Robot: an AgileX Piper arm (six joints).
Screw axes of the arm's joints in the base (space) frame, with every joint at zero. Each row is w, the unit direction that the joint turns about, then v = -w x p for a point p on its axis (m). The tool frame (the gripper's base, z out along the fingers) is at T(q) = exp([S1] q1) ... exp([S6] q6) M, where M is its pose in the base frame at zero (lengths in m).
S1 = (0, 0, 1, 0, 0, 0)
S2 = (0, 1, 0, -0.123, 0, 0)
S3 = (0, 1, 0, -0.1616, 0, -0.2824)
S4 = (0.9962, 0, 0.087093, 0, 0.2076, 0)
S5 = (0, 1, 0, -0.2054, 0, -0.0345)
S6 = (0.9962, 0, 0.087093, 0, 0.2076, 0)
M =
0.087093 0 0.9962 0.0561
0 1 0 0
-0.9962 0 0.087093 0.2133
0 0 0 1
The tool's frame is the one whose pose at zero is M.
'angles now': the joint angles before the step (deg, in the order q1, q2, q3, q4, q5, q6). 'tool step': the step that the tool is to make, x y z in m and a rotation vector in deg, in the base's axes. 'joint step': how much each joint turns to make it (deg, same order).
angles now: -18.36 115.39 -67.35 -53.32 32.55 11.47
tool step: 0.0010 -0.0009 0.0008 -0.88 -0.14 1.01
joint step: -0.03 0.00 0.00 -1.61 -0.42 0.38
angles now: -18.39 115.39 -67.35 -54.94 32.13 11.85
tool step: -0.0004 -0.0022 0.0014 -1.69 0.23 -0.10
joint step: -0.01 0.00 0.00 -2.63 0.83 1.74
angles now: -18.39 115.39 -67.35 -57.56 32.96 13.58
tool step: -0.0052 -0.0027 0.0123 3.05 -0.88 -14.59
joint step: -0.01 -0.57 -3.17 9.07 9.40 3.71
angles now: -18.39 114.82 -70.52 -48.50 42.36 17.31
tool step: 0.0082 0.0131 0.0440 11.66 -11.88 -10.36
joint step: 0.00 -4.89 -5.05 19.40 1.89 -1.84
